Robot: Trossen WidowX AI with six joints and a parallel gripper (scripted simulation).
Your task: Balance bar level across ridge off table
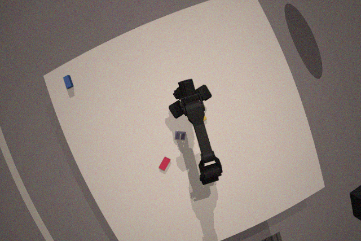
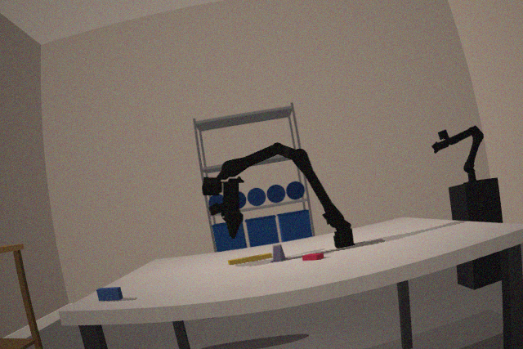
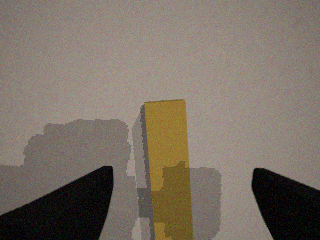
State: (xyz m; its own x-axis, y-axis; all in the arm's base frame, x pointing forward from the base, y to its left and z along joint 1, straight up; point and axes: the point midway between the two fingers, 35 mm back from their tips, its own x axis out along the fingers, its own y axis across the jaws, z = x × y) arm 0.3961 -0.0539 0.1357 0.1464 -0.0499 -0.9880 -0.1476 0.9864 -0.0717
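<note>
The yellow bar is 90 mm below my gripper tip, 50 mm behind it and 10 mm to the right of it. Also, from my gripper tip: blue block: 560 mm to the left, 340 mm ahead, 90 mm below; red block: 260 mm behind, 240 mm to the left, 90 mm below.
</note>
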